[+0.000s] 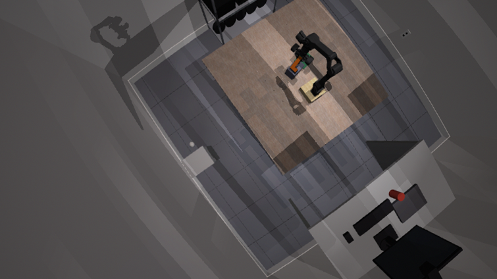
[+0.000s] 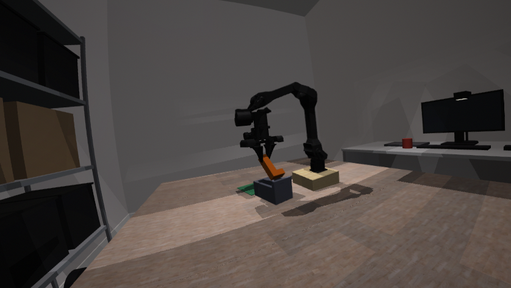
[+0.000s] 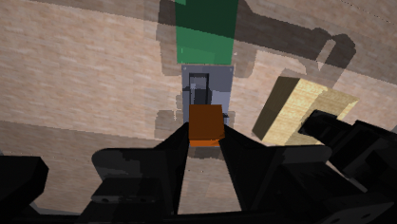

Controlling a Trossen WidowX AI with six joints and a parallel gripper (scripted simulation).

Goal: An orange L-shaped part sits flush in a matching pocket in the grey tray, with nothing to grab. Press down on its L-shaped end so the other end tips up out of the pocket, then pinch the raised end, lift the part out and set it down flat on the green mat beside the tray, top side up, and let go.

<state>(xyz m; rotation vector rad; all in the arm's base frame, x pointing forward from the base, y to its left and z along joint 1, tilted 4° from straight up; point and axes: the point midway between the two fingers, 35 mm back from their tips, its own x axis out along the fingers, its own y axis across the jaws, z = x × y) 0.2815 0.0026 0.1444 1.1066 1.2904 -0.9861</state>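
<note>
The green mat lies 2 cm ahead of my gripper tip, 14 cm to the right of it and 17 cm below it. Also, from my gripper tip: orange L-shaped part: 2 cm behind, 3 cm to the left, 3 cm below.
</note>
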